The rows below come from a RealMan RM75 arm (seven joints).
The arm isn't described. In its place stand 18 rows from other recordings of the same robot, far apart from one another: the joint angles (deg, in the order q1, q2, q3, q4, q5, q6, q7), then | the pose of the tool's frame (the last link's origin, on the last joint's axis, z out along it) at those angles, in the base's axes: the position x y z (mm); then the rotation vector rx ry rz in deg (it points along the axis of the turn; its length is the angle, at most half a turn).
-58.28, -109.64, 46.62, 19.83, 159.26, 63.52, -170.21 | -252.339, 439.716, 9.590, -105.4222, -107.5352, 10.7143
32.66, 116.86, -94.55, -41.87, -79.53, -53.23, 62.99 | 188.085, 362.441, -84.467, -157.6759, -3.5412, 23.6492
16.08, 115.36, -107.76, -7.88, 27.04, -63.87, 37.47 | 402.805, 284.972, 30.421, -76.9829, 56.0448, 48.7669
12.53, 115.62, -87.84, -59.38, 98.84, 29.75, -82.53 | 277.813, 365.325, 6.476, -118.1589, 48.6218, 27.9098
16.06, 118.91, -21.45, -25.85, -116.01, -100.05, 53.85 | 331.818, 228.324, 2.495, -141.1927, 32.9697, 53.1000
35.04, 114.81, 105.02, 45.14, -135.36, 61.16, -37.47 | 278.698, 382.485, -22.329, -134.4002, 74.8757, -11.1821
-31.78, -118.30, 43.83, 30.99, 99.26, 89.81, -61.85 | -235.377, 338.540, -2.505, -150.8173, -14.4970, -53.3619
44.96, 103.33, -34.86, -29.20, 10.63, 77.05, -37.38 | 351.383, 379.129, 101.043, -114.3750, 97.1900, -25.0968
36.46, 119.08, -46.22, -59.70, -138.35, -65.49, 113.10 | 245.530, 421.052, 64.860, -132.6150, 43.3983, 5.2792
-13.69, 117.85, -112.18, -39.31, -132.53, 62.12, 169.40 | 416.818, 165.818, 42.057, -61.2228, 41.1345, 20.9799
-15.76, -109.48, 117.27, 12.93, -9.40, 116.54, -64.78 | -277.878, 232.947, 67.317, -108.9057, -34.2736, -110.9856
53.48, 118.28, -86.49, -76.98, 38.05, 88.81, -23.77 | 45.033, 375.154, -24.041, -156.9238, 34.7482, -22.2368
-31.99, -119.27, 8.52, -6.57, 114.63, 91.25, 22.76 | -232.145, 283.054, -70.535, -115.8038, 36.0530, -44.4492
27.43, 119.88, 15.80, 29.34, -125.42, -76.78, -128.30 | 187.877, 279.601, -104.134, -58.0737, -89.8847, -20.4035
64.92, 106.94, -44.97, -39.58, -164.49, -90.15, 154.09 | 162.420, 455.694, 85.056, -129.3985, 82.1355, -23.5358
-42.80, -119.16, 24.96, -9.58, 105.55, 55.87, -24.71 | -253.296, 330.492, -126.936, -145.6530, -19.7418, -29.6497
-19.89, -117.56, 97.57, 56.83, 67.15, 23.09, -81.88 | -216.358, 385.823, -36.759, -124.1146, -36.3443, -30.7621
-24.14, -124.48, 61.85, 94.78, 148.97, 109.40, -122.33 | -204.232, 293.242, 53.295, -159.0030, -42.1852, 24.9469
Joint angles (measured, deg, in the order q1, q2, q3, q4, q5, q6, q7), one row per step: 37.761 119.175 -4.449 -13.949 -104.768 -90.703 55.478; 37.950 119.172 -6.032 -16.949 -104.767 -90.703 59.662; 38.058 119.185 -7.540 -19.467 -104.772 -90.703 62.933; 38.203 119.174 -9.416 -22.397 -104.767 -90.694 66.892; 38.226 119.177 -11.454 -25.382 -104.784 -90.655 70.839; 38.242 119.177 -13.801 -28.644 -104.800 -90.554 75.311; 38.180 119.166 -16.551 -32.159 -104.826 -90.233 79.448; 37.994 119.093 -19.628 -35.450 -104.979 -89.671 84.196; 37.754 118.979 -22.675 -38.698 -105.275 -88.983 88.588; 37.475 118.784 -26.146 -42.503 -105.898 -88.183 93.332; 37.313 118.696 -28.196 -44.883 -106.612 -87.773 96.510; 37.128 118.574 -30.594 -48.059 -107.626 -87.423 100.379
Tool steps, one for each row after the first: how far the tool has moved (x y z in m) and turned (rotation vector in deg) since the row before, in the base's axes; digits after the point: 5 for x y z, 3 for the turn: 0.00007 0.00330 0.00673 -1.943 -0.316 -0.143; -0.00045 0.00246 0.00526 -1.568 -0.517 -0.028; -0.00143 0.00301 0.00615 -1.936 -0.588 -0.048; -0.00160 0.00253 0.00586 -1.966 -0.742 -0.133; -0.00269 0.00281 0.00614 -2.244 -0.797 -0.249; -0.00343 0.00303 0.00607 -1.969 -1.471 -0.145; -0.00350 0.00268 0.00453 -2.562 -1.318 -0.704; -0.00369 0.00263 0.00427 -2.208 -1.629 -0.750; -0.00496 0.00295 0.00482 -2.204 -2.295 -0.758; -0.00334 0.00142 0.00226 -1.541 -1.439 -0.663; -0.00488 0.00159 0.00357 -1.621 -1.935 -0.693
